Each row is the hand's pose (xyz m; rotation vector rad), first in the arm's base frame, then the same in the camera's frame.
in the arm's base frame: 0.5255 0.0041 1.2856 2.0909 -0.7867 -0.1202
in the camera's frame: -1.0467 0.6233 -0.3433 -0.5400 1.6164 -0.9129
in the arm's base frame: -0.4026 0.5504 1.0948 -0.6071 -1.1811 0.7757
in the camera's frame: -0.7038 1.4782 0.2464 0.6463 2.1197 1.9637
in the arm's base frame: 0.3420 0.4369 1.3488 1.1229 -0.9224 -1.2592
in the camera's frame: -1.2238 0.9635 -0.0642 -1.3858 1.0789 0.1358
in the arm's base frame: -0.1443 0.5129 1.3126 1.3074 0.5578 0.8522
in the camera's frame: -0.9556 1.3618 0.0499 0.4178 -2.4931 1.0923
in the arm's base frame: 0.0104 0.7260 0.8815 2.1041 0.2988 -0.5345
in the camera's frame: -0.9399 1.1158 0.4909 -1.4452 1.5480 -1.4852
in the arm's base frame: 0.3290 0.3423 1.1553 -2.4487 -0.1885 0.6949
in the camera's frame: -1.0557 0.8463 0.0033 -0.6100 -0.0589 -2.0841
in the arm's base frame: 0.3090 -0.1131 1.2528 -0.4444 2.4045 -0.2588
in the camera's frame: -0.8298 0.7353 -0.3890 1.1270 -0.0794 0.2400
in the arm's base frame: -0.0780 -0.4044 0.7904 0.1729 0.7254 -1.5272
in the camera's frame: -0.1753 0.7134 -0.2490 2.8662 -0.7089 -0.4167
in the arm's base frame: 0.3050 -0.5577 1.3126 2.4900 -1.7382 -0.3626
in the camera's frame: -0.5995 0.5978 -0.7486 -0.0532 0.7628 -0.8310
